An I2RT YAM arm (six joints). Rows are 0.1 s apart.
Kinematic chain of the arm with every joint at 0, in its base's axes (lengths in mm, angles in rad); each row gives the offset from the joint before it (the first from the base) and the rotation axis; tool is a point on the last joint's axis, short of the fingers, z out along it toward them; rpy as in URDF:
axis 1: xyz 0 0 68 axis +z
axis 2: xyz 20 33.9 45.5 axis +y
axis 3: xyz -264 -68.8 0 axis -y
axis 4: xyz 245 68.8 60 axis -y
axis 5: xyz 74 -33.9 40.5 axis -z
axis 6: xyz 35.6 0 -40.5 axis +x
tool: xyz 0 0 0 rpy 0 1.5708 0
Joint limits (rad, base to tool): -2.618..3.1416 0..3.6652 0..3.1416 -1.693..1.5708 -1.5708..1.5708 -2.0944..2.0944
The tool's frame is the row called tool.
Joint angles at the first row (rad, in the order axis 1, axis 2, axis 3, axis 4, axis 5, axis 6):
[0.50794, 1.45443, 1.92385, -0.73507, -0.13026, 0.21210]
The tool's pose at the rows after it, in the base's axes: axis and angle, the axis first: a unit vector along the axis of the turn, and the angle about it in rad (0 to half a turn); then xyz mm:
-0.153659 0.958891 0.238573 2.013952 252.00 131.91 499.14
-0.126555 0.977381 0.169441 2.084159 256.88 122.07 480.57
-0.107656 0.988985 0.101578 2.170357 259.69 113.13 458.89
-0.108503 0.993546 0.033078 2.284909 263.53 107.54 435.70
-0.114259 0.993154 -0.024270 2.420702 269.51 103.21 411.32
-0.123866 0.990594 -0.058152 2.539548 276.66 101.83 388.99
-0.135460 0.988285 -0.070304 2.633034 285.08 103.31 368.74
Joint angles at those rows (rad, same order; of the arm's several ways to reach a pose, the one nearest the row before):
[0.47725, 1.44963, 1.90522, -0.81075, -0.03980, 0.18715]
[0.44771, 1.44519, 1.86325, -0.88319, 0.03276, 0.16996]
[0.42399, 1.43737, 1.80495, -0.95134, 0.10482, 0.15072]
[0.40883, 1.45010, 1.76265, -1.03722, 0.17181, 0.11377]
[0.39315, 1.48126, 1.73024, -1.12695, 0.22420, 0.08284]
[0.38247, 1.51939, 1.70169, -1.18718, 0.24926, 0.06086]
[0.37621, 1.56092, 1.67688, -1.21530, 0.24553, 0.04452]

